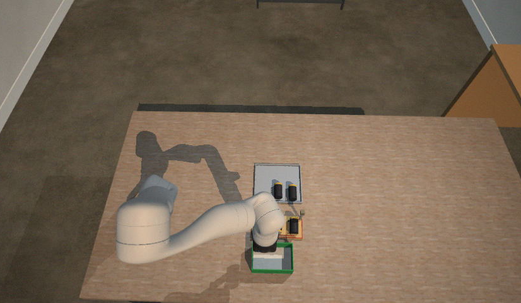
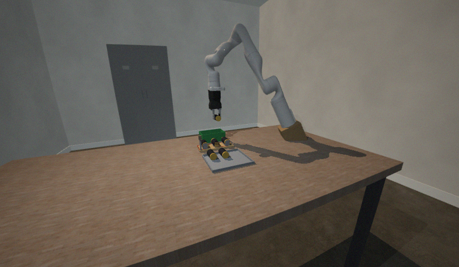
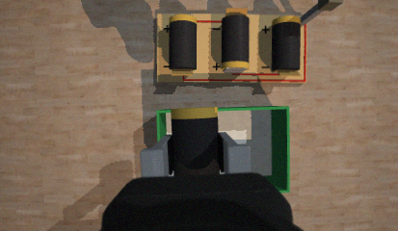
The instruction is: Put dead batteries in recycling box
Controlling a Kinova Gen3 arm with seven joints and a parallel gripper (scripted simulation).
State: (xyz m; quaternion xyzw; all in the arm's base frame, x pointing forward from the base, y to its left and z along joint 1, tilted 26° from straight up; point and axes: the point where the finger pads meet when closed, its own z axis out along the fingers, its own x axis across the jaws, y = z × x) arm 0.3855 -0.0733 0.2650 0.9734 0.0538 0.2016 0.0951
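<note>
Now: the green recycling box 140 mm below my hand, 30 mm ahead of it and 20 mm to the right of it. The rest, counted from my hand: grey tray 300 mm to the left, 150 mm below, 40 mm ahead.
</note>
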